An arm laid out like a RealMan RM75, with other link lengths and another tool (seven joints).
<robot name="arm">
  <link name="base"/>
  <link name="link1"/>
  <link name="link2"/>
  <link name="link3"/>
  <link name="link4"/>
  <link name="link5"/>
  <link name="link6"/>
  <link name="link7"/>
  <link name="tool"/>
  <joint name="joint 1" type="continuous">
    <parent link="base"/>
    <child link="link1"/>
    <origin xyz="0 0 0.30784"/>
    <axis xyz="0 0 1"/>
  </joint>
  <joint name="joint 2" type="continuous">
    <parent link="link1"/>
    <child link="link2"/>
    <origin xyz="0 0 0"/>
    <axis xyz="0 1 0"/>
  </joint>
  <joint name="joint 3" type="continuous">
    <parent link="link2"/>
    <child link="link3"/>
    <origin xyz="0 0 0.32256"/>
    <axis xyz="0 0 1"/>
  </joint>
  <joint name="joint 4" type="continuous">
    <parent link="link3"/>
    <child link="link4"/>
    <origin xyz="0 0 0"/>
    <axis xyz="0 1 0"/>
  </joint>
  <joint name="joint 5" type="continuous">
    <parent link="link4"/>
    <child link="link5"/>
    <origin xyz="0 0 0.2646"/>
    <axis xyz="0 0 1"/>
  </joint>
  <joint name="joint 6" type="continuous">
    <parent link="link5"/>
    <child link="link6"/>
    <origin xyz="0 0 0"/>
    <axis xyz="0 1 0"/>
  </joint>
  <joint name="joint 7" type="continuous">
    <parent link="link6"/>
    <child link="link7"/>
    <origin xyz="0 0 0.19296"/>
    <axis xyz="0 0 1"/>
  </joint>
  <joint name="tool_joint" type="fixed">
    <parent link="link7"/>
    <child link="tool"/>
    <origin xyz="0.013 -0.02 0.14" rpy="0.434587 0 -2.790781"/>
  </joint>
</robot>
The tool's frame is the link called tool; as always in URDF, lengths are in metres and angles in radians. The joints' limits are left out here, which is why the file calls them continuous.
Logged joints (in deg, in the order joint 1, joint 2, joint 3, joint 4, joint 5, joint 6, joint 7), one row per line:
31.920 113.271 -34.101 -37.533 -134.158 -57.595 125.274
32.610 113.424 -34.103 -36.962 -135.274 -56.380 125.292
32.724 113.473 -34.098 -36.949 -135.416 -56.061 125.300
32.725 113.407 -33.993 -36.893 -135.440 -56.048 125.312
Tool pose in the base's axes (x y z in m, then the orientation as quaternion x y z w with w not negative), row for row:
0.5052 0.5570 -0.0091 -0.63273 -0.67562 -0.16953 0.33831
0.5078 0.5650 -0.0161 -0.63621 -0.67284 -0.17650 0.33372
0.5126 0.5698 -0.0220 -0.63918 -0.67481 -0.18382 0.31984
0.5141 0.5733 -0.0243 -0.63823 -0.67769 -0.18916 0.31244
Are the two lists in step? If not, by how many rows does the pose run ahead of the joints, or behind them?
The pose runs 2 rows behind the joints: the pose in row i belongs to the joints in row i - 2.
